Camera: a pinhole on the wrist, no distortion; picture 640 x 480 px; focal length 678.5 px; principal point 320.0 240.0 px. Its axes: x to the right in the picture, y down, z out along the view. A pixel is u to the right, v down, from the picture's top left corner.
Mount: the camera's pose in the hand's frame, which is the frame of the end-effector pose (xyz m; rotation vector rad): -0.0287 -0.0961 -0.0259 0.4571 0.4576 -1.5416
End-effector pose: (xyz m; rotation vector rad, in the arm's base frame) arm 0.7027 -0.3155 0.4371 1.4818 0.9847 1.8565
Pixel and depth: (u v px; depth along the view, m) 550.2 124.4 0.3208
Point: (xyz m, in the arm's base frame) 0.8943 -0.1415 0.1127
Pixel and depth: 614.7 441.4 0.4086
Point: 0.8860 0.0663 0.1250
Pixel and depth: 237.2 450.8 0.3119
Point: 0.9313 -0.0756 0.3100
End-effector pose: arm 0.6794 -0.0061 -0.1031 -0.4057 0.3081 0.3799
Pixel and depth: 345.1 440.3 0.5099
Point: 1.0314 -0.1378 0.3212
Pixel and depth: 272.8 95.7 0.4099
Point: 0.7694 -0.1477 0.3258
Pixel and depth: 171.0 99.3 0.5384
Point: 0.7801 -0.0823 0.4699
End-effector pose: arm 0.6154 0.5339 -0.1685 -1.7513 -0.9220 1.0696
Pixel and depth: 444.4 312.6 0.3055
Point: 0.3867 0.7027 0.0671
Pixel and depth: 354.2 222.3 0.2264
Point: 0.4235 0.6287 0.0132
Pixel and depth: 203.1 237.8 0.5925
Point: 0.0698 0.7765 0.0147
